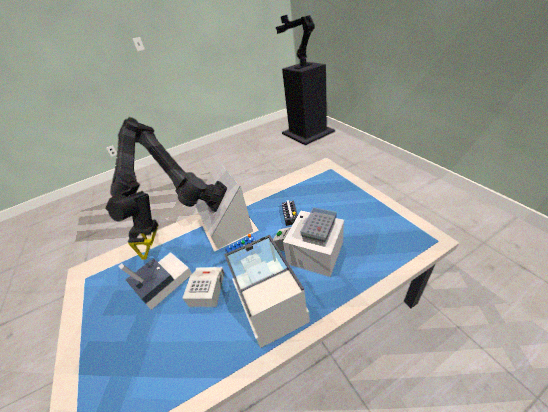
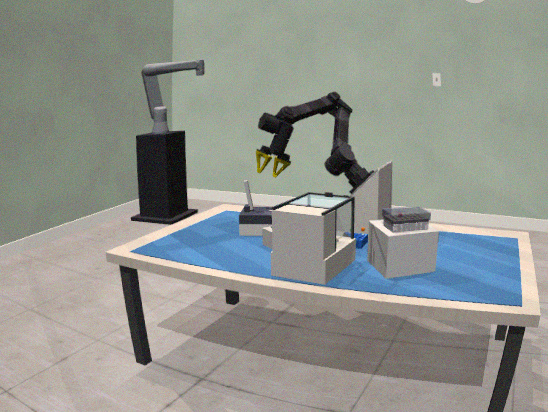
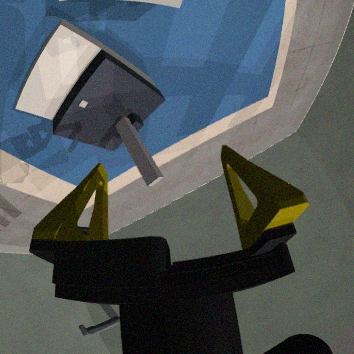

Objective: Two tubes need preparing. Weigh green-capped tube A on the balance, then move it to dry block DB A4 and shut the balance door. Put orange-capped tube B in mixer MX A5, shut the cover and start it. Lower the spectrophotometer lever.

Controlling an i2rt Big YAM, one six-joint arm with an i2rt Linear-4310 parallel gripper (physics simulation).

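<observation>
My gripper is open and empty, above the spectrophotometer. The spectrophotometer's lever stands raised and tilted, apart from the fingers. A green cap and an orange cap show at the blue rack. The balance has a glass chamber; its door's state is hard to tell. A white box, apparently the mixer, bears a grey block under a clear cover.
A small beige block with a grid of holes stands between spectrophotometer and balance. A black rack and a small unit with a green top piece are near the mixer. A slanted white panel stands by the arm's base.
</observation>
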